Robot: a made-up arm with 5 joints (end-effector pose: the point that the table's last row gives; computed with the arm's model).
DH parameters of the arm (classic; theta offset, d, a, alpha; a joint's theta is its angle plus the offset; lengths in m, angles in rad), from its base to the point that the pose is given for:
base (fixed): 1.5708 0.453 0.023 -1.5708
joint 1: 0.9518 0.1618 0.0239 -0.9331
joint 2: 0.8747 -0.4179 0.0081 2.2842
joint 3: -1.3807 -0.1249 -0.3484 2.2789
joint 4: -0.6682 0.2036 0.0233 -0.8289
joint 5: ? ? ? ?
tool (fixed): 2.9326 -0.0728 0 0
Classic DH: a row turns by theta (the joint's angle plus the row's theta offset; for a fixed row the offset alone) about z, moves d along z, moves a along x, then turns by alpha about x.
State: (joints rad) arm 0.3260 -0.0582 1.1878 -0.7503 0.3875
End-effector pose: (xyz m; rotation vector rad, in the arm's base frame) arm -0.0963 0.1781 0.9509 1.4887 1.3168 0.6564
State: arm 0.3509 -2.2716 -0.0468 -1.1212 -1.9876
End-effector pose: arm -0.0269 -0.0737 0.4816 0.1707 2.6957 -0.3026
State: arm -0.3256 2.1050 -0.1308 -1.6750 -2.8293
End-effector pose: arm -0.1376 0.1330 0.3384 -1.6960 1.1026 2.3532
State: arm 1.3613 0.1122 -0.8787 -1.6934 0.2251
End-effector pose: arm -0.1421 -0.1504 0.3829 -0.1748 0.4143 1.1081
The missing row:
joint 5: -0.7424 0.0319 0.0147 -0.3868
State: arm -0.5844 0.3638 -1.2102 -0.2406 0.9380
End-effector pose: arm 0.0476 0.0337 0.2963 -1.0693 -0.3906 1.7337
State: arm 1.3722 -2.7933 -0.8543 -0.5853 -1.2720
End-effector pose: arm -0.2616 0.1070 0.4876 1.3168 1.3653 -0.6919
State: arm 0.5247 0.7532 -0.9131 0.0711 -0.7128
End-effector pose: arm -0.0536 -0.0959 0.3961 -1.4369 -0.5202 0.9779
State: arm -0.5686 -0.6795 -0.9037 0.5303 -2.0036
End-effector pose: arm -0.1702 0.1911 0.3933 1.2716 -0.7951 0.0014
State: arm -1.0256 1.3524 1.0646 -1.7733 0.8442
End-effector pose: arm -0.3716 0.1113 0.9538 2.0748 -0.5532 0.0943
